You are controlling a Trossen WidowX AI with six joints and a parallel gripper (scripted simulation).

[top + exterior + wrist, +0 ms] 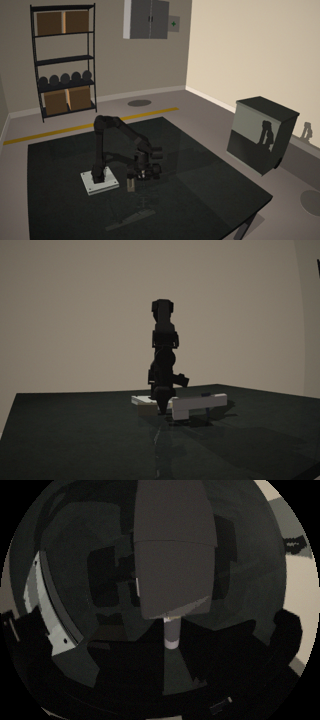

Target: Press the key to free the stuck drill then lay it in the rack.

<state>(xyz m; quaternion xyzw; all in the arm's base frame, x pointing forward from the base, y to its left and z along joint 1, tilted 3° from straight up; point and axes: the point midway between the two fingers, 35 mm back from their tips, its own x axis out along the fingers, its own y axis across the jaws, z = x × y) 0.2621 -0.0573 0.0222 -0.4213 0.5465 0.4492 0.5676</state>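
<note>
The drill is 5 cm to the left of my gripper tip, 3 cm above it and 1 cm ahead of it. From my gripper tip the other things lie so: rack (9 cm behind, 3 cm to the right); then housing (11 cm to the left, 3 cm ahead, 3 cm above); then dark blue key (14 cm to the left, 4 cm above, 3 cm ahead).
</note>
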